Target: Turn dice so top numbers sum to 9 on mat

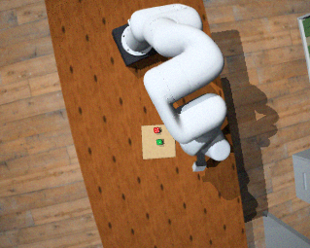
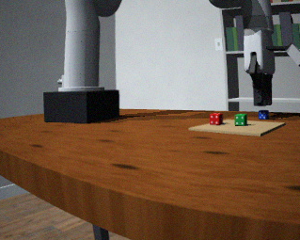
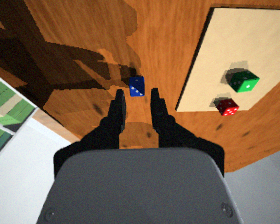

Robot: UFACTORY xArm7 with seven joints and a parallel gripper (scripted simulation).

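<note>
The blue die lies 4 cm below my hand. From my hand the other things lie so: red die 13 cm to the right, 8 cm behind, 4 cm below; then tan mat 14 cm to the right, 5 cm below, 3 cm behind; then green die 14 cm to the right, 4 cm below, 3 cm behind.
</note>
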